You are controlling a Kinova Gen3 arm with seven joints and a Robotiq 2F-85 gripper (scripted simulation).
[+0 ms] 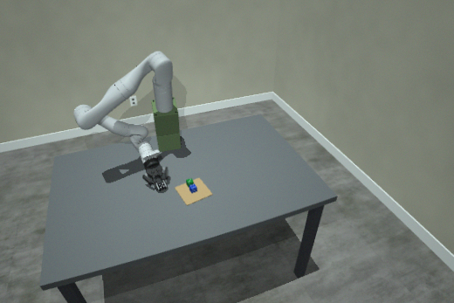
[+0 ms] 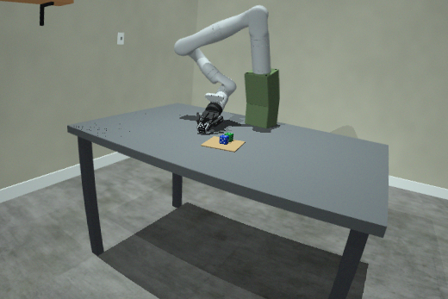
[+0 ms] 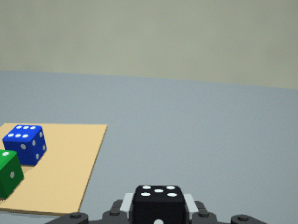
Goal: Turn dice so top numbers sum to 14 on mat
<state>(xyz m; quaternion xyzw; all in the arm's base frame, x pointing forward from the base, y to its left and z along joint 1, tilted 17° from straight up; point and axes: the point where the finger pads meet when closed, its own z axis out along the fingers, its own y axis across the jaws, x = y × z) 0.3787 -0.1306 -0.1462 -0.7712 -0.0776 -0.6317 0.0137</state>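
My gripper is now 2 cm short of the green die, 14 cm to the right of it and 1 cm above it. The rest, counted from my hand: tan mat 7 cm ahead, 14 cm to the left, 3 cm below; black die right at my hand; blue die 7 cm ahead, 14 cm to the left, 1 cm below.
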